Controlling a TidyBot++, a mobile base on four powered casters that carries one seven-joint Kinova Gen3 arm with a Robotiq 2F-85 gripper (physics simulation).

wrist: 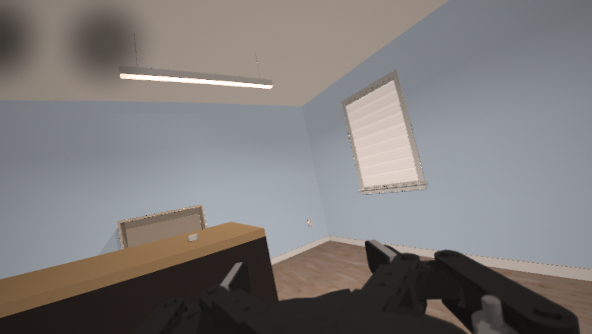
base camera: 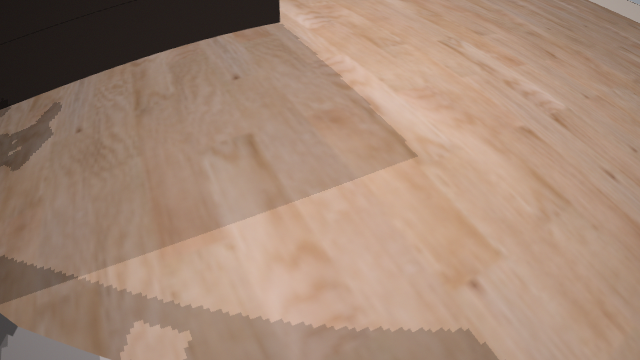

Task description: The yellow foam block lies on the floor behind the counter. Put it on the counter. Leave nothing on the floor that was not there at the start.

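Frame: origin at the arm's base, x ahead, y left, z up, level; metres.
Seen in the pictures: gripper, fingertip midpoint: (wrist: 308,265).
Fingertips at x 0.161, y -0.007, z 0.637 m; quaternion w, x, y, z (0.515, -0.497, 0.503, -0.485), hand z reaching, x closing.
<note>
A point is followed by its place in that frame.
The counter (base camera: 150,25) @(x 0.848, y 0.466, z -0.320 m) (wrist: 150,255) @(x 0.880, y 0.664, z 0.514 m) has a dark body and a wooden top. In the wrist view it stands at the lower left, and its right end shows near the middle. In the base camera view its dark side runs along the upper left. My gripper (wrist: 308,265) @(x 0.161, y -0.007, z 0.637 m) is open, with its two fingertips wide apart and no thing between them. The left fingertip overlaps the counter's dark side in the wrist view, and the right one is over the floor beyond the counter's end. The yellow foam block does not show in either view.
A small white object (wrist: 193,237) @(x 1.047, y 0.554, z 0.529 m) sits on the counter top. Wooden floor (base camera: 450,200) @(x 0.434, y -0.141, z -0.396 m) (wrist: 320,265) @(x 2.725, y -0.082, z -0.396 m) runs past the counter's right end to blue walls (wrist: 225,160) @(x 2.881, y 0.921, z 1.194 m) with a white baseboard. A window (wrist: 385,135) @(x 2.478, y -1.156, z 1.041 m) is on the right wall. Shadows lie on the floor in the base camera view.
</note>
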